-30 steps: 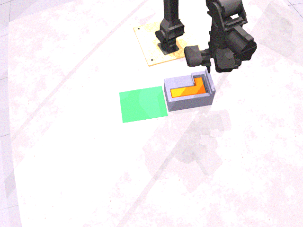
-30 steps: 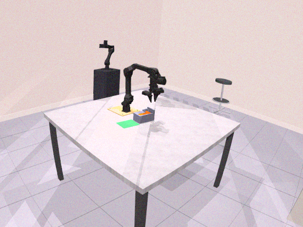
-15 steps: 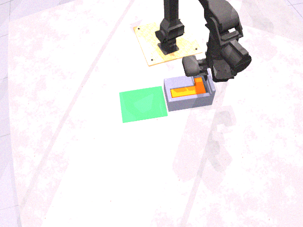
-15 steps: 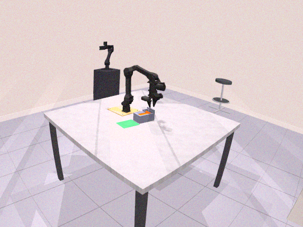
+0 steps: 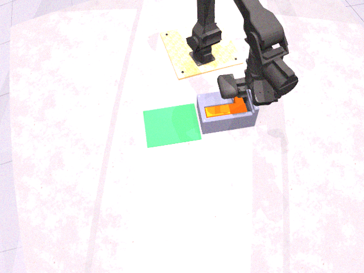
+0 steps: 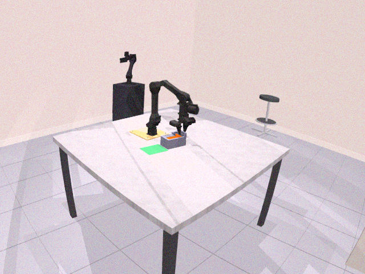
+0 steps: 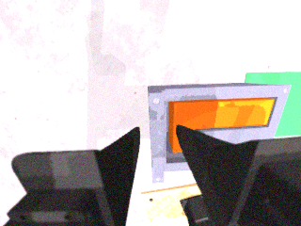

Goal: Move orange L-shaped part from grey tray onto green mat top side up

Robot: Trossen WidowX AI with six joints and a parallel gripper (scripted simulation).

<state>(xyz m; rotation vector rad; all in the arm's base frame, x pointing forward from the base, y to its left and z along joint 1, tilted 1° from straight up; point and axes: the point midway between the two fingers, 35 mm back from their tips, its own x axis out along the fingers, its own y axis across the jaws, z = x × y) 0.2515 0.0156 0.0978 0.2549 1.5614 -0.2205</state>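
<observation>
Now: gripper tip 20 mm past the orange L-shaped part, 50 mm to the left of it and 20 mm above it. Also, from my gripper tip: grey tray (30 mm behind, 60 mm to the right, 80 mm below); then green mat (70 mm behind, 210 mm to the right, 90 mm below).
</observation>
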